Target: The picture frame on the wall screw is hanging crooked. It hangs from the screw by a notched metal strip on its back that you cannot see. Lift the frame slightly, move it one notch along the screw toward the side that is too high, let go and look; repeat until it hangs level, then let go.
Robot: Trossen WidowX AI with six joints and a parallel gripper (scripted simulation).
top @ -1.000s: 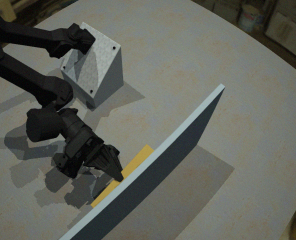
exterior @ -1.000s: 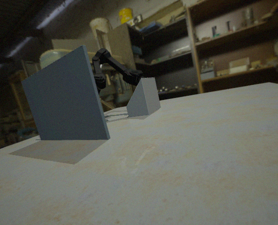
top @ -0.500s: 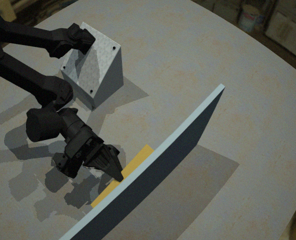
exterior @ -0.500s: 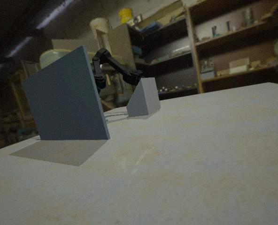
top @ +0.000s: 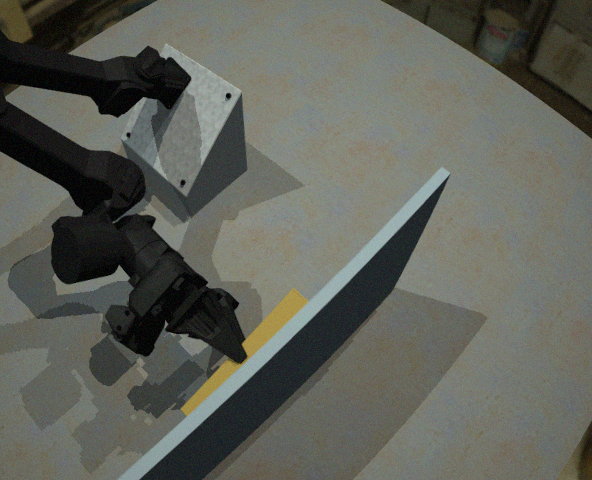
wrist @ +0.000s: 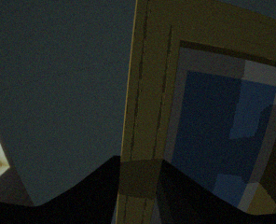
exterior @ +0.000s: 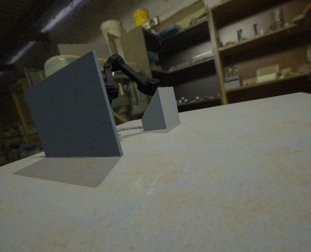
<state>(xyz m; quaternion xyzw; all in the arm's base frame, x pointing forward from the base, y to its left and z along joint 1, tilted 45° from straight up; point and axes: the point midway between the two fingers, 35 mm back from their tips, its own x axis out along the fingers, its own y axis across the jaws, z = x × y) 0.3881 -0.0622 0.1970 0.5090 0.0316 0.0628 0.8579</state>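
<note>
Now: gripper tip 50 mm above the picture frame, 20 mm to the right of it and 10 mm short of it. Round my gripper tip: panel 50 mm below, 20 mm to the left, 20 mm ahead.
</note>
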